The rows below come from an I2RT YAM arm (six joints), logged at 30 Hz.
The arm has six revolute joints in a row. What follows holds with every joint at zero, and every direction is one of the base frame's. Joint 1 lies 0.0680 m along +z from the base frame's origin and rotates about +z. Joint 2 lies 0.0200 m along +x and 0.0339 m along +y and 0.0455 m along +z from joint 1 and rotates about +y. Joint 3 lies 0.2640 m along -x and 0.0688 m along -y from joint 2 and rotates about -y. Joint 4 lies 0.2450 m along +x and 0.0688 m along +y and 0.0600 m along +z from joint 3 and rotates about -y. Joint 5 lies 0.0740 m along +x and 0.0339 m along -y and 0.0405 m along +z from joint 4 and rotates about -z. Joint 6 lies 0.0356 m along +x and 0.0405 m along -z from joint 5 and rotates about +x. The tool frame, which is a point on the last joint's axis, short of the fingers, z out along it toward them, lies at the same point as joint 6; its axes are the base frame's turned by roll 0.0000, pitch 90.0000 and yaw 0.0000 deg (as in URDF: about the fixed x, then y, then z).
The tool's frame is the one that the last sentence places.
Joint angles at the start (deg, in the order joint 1, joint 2, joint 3, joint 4, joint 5, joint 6): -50.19 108.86 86.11 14.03 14.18 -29.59
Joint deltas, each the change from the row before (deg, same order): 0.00 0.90 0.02 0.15 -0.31 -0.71; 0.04 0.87 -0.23 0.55 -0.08 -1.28; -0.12 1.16 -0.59 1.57 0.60 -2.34; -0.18 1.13 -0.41 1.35 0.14 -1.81; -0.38 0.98 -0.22 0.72 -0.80 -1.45; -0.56 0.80 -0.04 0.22 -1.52 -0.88; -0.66 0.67 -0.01 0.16 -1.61 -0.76; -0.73 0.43 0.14 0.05 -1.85 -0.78; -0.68 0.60 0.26 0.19 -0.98 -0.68; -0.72 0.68 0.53 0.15 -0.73 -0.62; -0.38 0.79 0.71 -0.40 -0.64 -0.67; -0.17 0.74 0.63 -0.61 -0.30 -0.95
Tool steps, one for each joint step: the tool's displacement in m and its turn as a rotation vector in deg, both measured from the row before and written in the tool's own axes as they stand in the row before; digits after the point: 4 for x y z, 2 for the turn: 0.0047 0.0040 0.0039 -0.62 0.46 -0.89; 0.0051 0.0045 0.0037 -0.38 0.40 -1.42; 0.0078 0.0046 0.0051 0.51 0.54 -2.36; 0.0070 0.0043 0.0049 0.15 0.34 -1.83; 0.0068 0.0029 0.0046 -0.63 0.13 -1.50; 0.0063 0.0012 0.0042 -1.15 -0.09 -0.91; 0.0061 -0.0001 0.0037 -1.09 -0.18 -0.73; 0.0046 -0.0022 0.0028 -1.05 -0.52 -0.67; 0.0049 -0.0021 0.0033 -0.35 -0.07 -0.56; 0.0045 -0.0030 0.0037 -0.03 0.00 -0.47; 0.0033 -0.0004 0.0038 -0.52 0.19 -0.64; 0.0027 0.0012 0.0034 -0.58 0.44 -0.99
